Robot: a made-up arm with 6 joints.
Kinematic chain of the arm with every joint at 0, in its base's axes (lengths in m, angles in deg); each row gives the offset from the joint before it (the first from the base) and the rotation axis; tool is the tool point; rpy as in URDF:
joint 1: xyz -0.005 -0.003 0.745 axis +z
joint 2: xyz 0 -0.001 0.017 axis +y
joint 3: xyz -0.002 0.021 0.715 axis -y
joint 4: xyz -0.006 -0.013 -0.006 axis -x
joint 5: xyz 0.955 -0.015 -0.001 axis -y
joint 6: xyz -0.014 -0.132 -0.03 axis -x
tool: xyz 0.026 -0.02 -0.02 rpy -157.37 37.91 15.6
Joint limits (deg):
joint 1: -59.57..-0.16
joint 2: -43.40..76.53
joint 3: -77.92..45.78
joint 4: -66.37..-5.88
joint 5: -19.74..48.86
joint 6: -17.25..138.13
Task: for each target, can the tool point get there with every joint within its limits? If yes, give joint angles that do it. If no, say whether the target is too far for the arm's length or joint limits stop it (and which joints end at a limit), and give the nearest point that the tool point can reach.
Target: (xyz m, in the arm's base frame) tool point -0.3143 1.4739 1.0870
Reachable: no: joint limits stop it (at a limit: joint 1, joint 2, joint 3, joint 4) | nearest point -0.1602 0.2201 0.6558 | short by 1.335 m
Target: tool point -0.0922 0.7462 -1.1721
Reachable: no: too far | nearest point 0.3369 -0.0321 -0.0157 | short by 1.458 m
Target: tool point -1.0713 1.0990 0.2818
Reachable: no: joint limits stop it (at a limit: joint 1, joint 2, joint 3, joint 5, joint 6) | nearest point -0.2305 0.1624 0.6066 | short by 1.300 m
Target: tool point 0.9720 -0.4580 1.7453
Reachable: yes | joints -18.22 10.71 34.36 -35.15 32.47 53.80
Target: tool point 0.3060 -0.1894 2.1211
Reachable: yes | joints -13.39 -26.53 28.86 -37.54 16.41 26.05
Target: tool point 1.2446 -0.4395 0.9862
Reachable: yes | joints -13.89 35.04 20.44 -37.33 33.41 61.93
